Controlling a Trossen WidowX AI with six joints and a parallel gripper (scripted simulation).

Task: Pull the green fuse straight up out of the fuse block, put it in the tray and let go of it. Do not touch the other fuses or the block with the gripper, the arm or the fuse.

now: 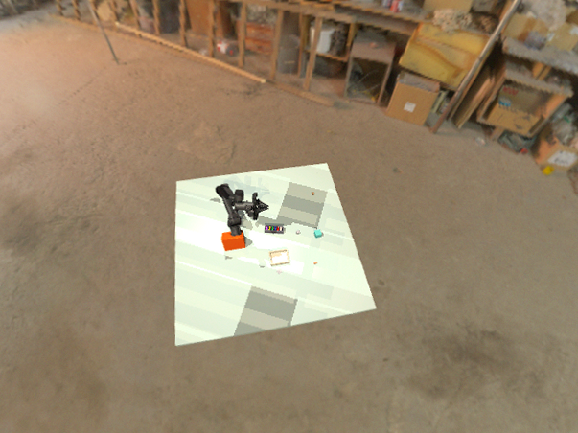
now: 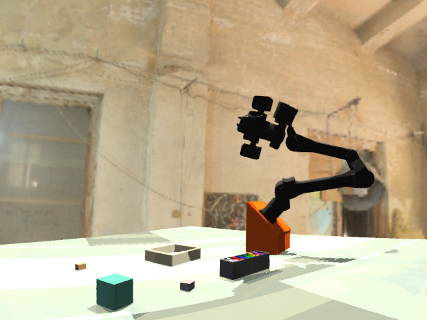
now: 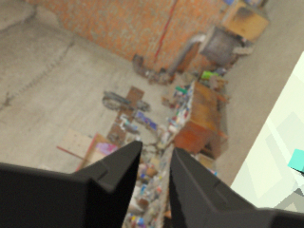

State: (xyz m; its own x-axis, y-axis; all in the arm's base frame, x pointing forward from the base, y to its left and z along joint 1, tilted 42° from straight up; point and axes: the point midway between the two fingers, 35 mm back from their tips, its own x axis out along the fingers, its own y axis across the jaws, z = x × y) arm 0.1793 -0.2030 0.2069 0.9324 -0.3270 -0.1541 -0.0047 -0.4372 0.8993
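Now: the green fuse 37 cm below my gripper tip, 4 cm to the left of it and 3 cm ahead of it. Round my gripper tip: small grey cube: 38 cm below, 21 cm ahead, 2 cm to the right; then teal cube: 37 cm below, 35 cm ahead, 8 cm to the right; then beige tray: 39 cm below, 18 cm to the right, 2 cm ahead.
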